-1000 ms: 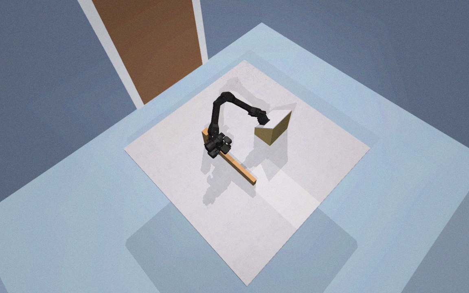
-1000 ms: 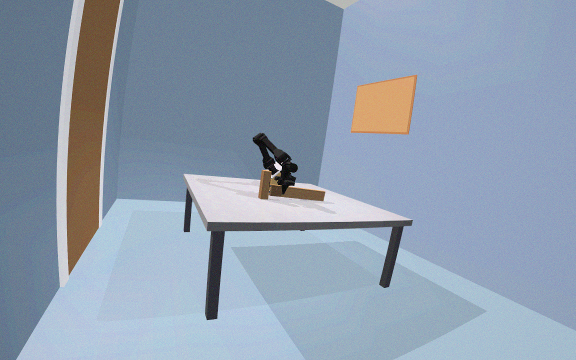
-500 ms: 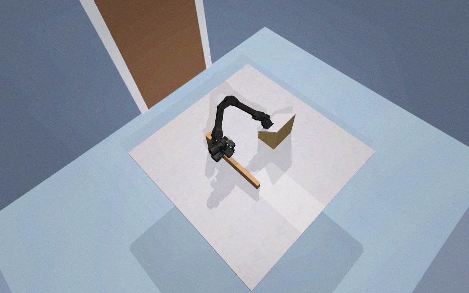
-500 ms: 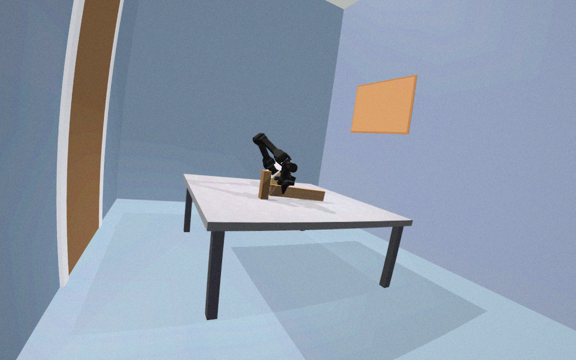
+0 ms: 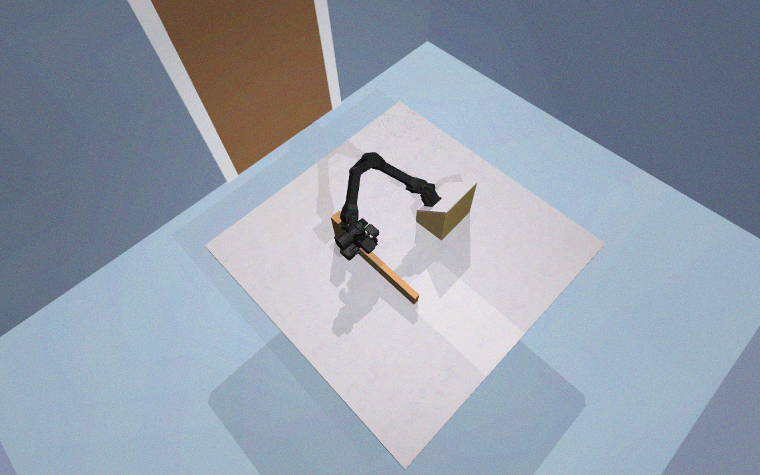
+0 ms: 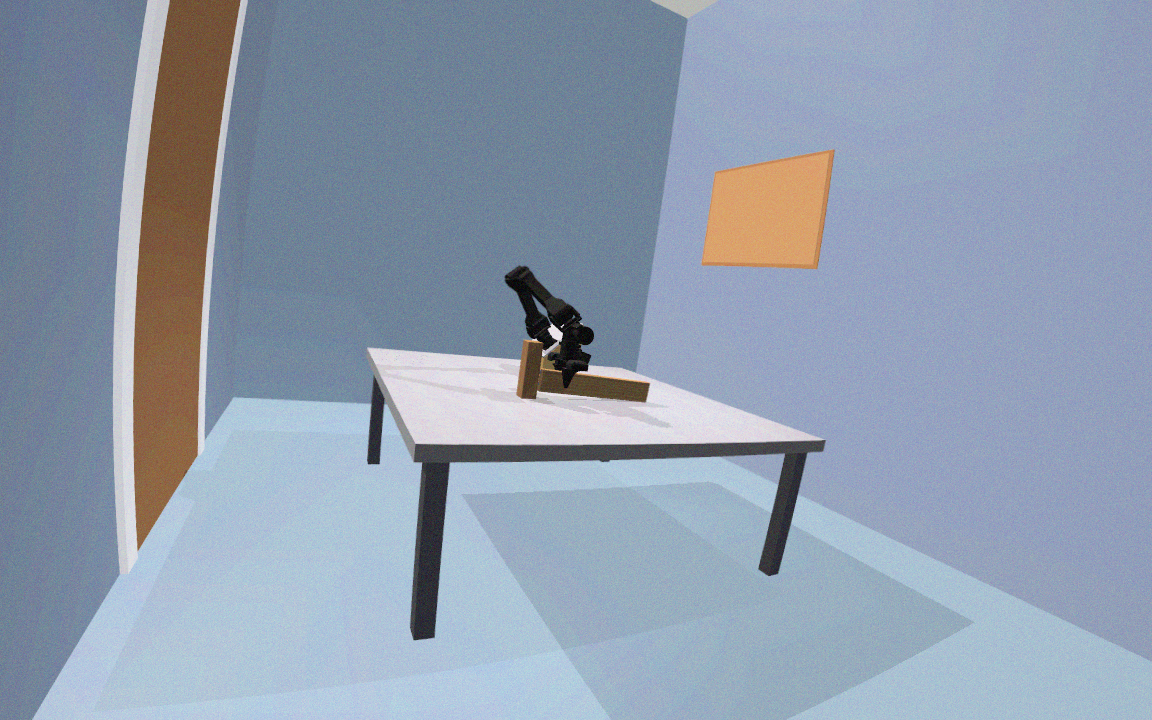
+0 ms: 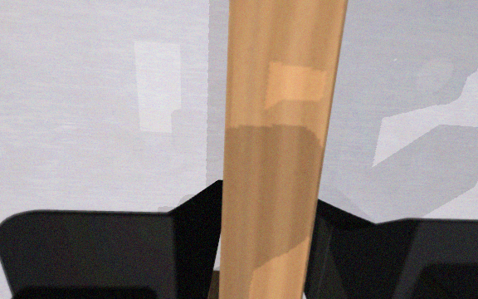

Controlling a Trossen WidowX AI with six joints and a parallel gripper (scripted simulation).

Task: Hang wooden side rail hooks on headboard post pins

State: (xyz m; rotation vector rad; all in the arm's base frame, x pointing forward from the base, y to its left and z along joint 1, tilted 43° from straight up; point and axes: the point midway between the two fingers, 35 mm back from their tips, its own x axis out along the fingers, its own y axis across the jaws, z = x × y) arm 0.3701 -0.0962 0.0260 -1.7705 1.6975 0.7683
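My gripper tip is 13 cm to the left of the headboard post and 4 cm below it.
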